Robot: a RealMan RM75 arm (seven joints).
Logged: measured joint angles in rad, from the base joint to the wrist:
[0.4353, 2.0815, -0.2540, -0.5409, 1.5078, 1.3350, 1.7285]
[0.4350, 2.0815, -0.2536, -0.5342, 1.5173, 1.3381, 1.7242]
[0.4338, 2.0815, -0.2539, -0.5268, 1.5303, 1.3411, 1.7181]
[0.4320, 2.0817, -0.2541, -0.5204, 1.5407, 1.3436, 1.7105]
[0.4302, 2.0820, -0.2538, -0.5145, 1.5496, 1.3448, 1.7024]
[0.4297, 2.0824, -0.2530, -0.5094, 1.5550, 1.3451, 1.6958]
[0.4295, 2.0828, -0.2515, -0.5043, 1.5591, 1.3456, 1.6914]
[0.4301, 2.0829, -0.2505, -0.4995, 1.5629, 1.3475, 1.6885]
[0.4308, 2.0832, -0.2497, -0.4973, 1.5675, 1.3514, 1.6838]
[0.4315, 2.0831, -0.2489, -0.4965, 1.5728, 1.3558, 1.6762]
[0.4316, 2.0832, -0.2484, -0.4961, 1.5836, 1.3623, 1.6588]
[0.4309, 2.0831, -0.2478, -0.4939, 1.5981, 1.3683, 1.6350]
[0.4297, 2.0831, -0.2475, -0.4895, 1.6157, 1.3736, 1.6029]
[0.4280, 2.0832, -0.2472, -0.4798, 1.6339, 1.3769, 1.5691]
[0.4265, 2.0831, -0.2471, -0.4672, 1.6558, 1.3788, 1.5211]
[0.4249, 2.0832, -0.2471, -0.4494, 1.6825, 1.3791, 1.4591]
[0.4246, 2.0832, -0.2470, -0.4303, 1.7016, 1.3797, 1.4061]
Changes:
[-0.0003, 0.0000, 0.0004, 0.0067, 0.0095, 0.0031, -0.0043]
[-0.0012, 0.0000, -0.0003, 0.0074, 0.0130, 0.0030, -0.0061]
[-0.0018, 0.0002, -0.0002, 0.0064, 0.0104, 0.0025, -0.0076]
[-0.0018, 0.0003, 0.0003, 0.0059, 0.0089, 0.0012, -0.0081]
[-0.0005, 0.0004, 0.0008, 0.0051, 0.0054, 0.0003, -0.0066]
[-0.0002, 0.0004, 0.0015, 0.0051, 0.0041, 0.0005, -0.0044]
[0.0006, 0.0001, 0.0010, 0.0048, 0.0038, 0.0019, -0.0029]
[0.0007, 0.0003, 0.0008, 0.0022, 0.0046, 0.0039, -0.0047]
[0.0007, -0.0001, 0.0008, 0.0008, 0.0053, 0.0044, -0.0076]
[0.0001, 0.0001, 0.0005, 0.0004, 0.0108, 0.0065, -0.0174]
[-0.0007, -0.0001, 0.0006, 0.0022, 0.0145, 0.0060, -0.0238]
[-0.0012, 0.0000, 0.0003, 0.0044, 0.0176, 0.0053, -0.0321]
[-0.0017, 0.0001, 0.0003, 0.0097, 0.0182, 0.0033, -0.0338]
[-0.0015, -0.0001, 0.0001, 0.0126, 0.0219, 0.0019, -0.0480]
[-0.0016, 0.0001, 0.0000, 0.0178, 0.0267, 0.0003, -0.0620]
[-0.0003, 0.0000, 0.0001, 0.0191, 0.0191, 0.0006, -0.0530]

